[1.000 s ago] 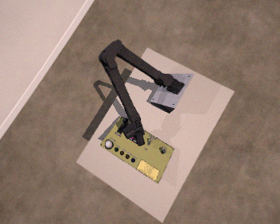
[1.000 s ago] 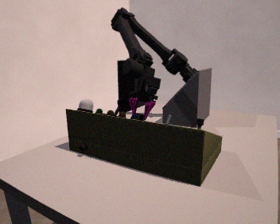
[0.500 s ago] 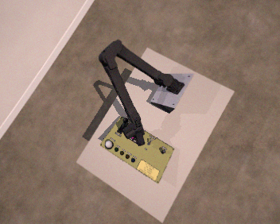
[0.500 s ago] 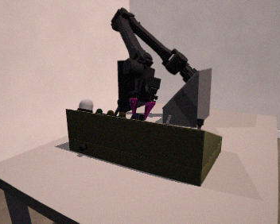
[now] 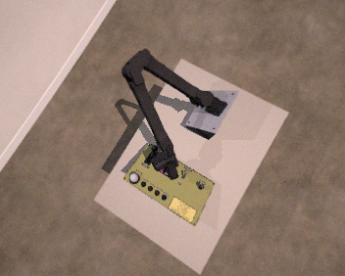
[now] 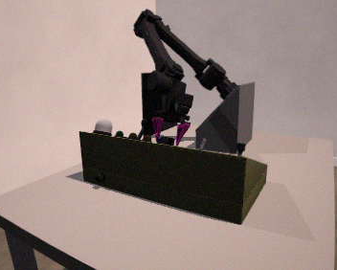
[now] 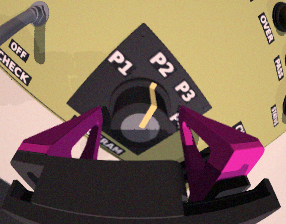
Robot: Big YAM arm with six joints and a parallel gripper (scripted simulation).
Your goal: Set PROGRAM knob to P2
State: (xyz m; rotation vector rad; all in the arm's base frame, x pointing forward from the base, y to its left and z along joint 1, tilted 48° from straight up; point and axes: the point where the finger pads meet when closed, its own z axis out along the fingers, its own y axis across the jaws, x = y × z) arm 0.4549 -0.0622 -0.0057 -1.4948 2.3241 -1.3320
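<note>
Right now my hand is 10 mm short of the black program knob and 10 mm to the right of it. The rest, counted from my hand: toggle (10 mm behind, 120 mm to the left); then olive console (30 mm ahead, 60 mm to the left, 20 mm below); then black lever (10 mm behind, 120 mm to the right, 10 mm above).
</note>
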